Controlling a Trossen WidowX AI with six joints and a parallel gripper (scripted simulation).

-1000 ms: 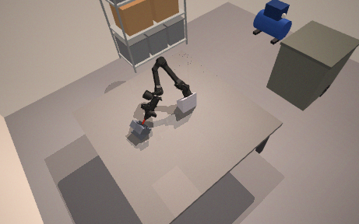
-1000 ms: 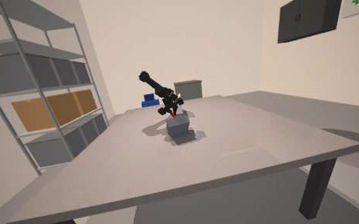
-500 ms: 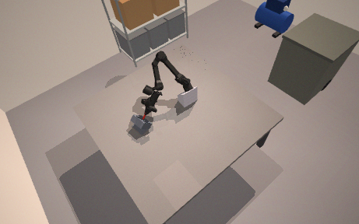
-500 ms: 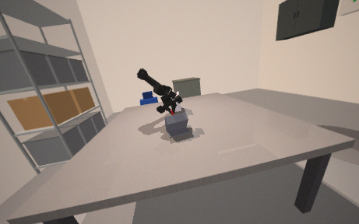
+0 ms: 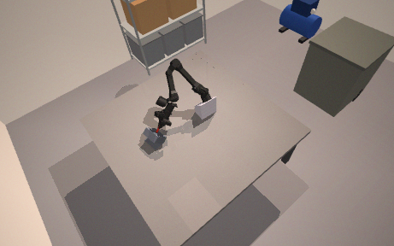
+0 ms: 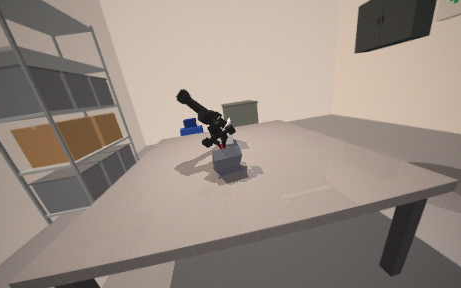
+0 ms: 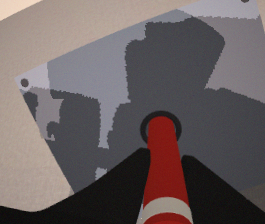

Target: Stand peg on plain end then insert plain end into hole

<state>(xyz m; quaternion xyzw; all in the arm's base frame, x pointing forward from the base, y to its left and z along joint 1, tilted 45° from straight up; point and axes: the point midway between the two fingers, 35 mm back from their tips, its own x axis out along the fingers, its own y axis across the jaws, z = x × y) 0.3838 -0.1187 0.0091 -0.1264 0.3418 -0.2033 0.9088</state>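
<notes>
Right now the grey sloped panel is 5 cm ahead of my gripper tip and 4 cm below it. Also, from my gripper tip: red peg: 1 cm behind, 1 cm above.
</notes>
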